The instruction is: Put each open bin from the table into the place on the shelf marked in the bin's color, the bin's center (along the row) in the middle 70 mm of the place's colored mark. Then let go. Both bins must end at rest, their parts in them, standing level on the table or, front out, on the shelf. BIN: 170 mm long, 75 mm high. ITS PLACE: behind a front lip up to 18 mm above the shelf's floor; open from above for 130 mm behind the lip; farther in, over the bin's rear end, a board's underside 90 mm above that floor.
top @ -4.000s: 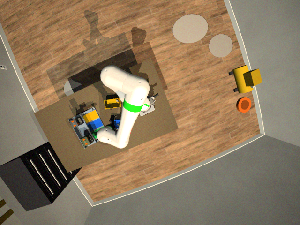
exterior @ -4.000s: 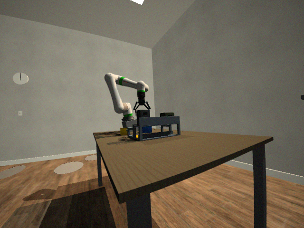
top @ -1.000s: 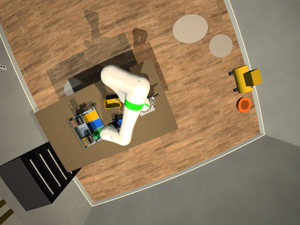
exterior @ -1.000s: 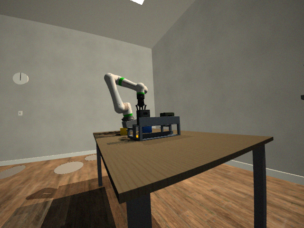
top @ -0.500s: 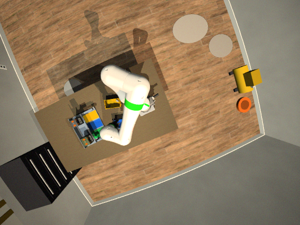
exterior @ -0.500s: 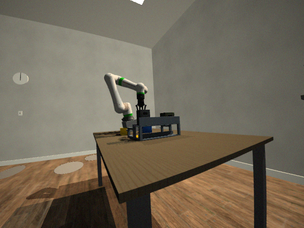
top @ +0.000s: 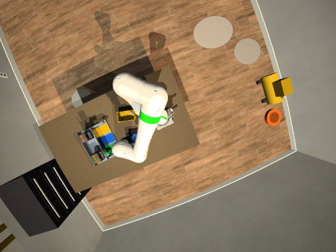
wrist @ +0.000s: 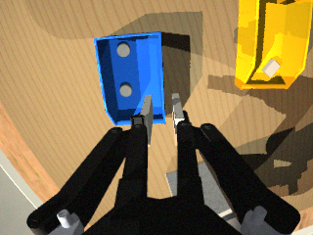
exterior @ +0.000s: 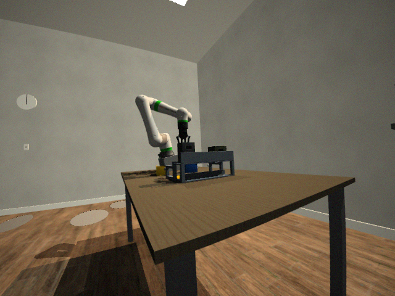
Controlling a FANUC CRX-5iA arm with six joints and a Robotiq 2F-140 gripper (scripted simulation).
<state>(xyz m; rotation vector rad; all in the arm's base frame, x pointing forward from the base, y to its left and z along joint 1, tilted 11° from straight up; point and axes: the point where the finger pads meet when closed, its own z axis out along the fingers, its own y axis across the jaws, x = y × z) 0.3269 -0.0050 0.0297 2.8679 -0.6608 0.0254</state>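
My gripper is now 20 mm short of the blue bin, 50 mm to the right of it and 150 mm above it. Round my hand: yellow bin (30 mm behind, 200 mm to the right, 150 mm below); then blue mark (320 mm ahead, 120 mm to the right, 180 mm below); then green mark (340 mm ahead, 10 mm to the right, 180 mm below).
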